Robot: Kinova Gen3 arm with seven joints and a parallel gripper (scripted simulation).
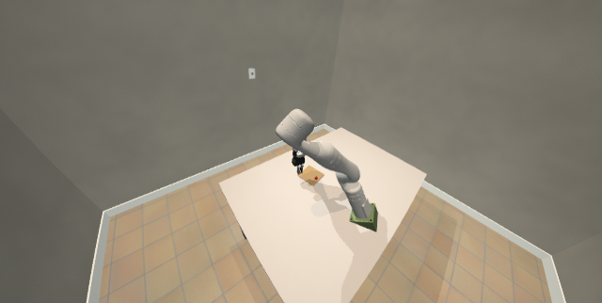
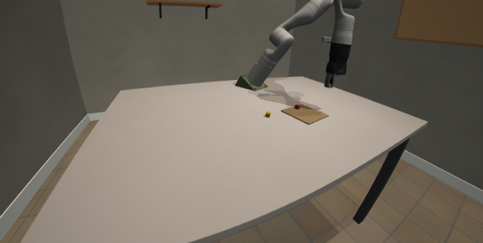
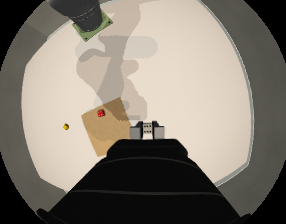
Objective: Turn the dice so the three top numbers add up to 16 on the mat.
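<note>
Right now my hand is 12 cm to the left of the tan mat, 12 cm above it and 1 cm past it. The rest, counted from my hand: white die: 1 cm below; red die: 12 cm to the right, 11 cm below, 6 cm behind; yellow die: 27 cm to the right, 11 cm below, 5 cm behind.
</note>
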